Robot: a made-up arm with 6 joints.
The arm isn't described. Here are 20 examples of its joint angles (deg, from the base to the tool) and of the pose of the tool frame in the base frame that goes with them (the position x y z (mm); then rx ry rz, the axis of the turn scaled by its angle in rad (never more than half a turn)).
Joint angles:
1: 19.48 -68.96 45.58 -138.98 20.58 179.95
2: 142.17 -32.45 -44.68 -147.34 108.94 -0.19
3: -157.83 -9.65 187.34 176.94 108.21 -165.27
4: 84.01 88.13 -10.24 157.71 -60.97 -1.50
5: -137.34 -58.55 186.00 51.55 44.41 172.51
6: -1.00 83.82 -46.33 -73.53 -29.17 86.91
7: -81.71 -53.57 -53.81 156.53 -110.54 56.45
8: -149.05 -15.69 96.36 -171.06 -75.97 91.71
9: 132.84 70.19 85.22 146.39 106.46 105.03
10: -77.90 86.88 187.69 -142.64 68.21 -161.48
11: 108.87 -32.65 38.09 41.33 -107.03 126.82
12: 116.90 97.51 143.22 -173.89 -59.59 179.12
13: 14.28 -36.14 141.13 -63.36 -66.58 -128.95
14: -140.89 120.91 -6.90 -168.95 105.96 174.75
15: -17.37 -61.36 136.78 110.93 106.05 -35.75
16: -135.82 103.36 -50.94 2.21 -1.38 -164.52
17: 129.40 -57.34 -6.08 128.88 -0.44 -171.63
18: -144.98 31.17 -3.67 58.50 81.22 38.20
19: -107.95 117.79 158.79 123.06 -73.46 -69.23
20: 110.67 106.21 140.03 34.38 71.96 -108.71
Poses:
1: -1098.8 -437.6 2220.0 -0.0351 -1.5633 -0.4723
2: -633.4 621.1 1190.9 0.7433 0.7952 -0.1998
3: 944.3 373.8 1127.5 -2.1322 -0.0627 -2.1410
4: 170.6 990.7 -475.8 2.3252 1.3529 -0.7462
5: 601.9 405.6 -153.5 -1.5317 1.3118 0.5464
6: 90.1 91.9 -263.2 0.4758 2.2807 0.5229
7: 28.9 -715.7 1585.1 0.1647 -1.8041 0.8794
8: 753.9 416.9 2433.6 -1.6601 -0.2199 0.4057
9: -1330.7 1278.9 1374.3 -1.1037 1.9298 0.8198
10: -0.3 -536.3 2056.9 -0.6619 -0.1304 -2.0566
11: 89.6 128.3 2445.3 -2.3833 -1.1237 1.0906
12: -662.8 1265.9 1898.8 1.7229 -1.2077 1.3842
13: -1493.4 -210.8 1283.0 0.7812 0.3600 2.2616
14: -68.3 -8.1 -428.1 -2.2670 -1.1521 -1.1708
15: -1333.5 605.2 649.8 1.9378 0.8314 1.1078
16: 246.3 239.6 -123.8 -0.4527 0.2838 0.8197
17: -176.0 216.1 2372.2 1.4061 0.3446 2.2834
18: -1263.6 -1091.3 954.6 -1.4502 0.8457 -1.3680
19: -603.5 -1341.6 1540.0 0.9314 0.2157 2.6258
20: -669.7 1470.9 1613.5 -1.3017 -0.1193 -2.3241
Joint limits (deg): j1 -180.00..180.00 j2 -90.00..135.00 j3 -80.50..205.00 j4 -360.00..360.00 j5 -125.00..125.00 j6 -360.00..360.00
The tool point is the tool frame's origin. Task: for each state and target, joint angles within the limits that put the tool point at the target. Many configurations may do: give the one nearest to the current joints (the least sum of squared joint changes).
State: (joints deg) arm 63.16 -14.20 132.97 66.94 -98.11 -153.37
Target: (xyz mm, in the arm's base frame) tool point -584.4 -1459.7 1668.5
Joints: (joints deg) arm 62.41 -47.27 107.64 69.94 -57.26 -153.37
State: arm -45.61 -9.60 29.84 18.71 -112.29 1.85
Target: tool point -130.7 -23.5 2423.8
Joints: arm -39.28 -37.06 41.14 33.36 -113.40 1.85
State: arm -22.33 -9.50 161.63 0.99 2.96 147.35
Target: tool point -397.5 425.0 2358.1
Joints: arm -46.91 25.21 153.58 1.12 0.87 147.35
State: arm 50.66 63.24 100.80 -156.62 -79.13 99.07
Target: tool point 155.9 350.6 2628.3
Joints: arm 54.42 34.75 114.07 -156.60 -76.44 99.07
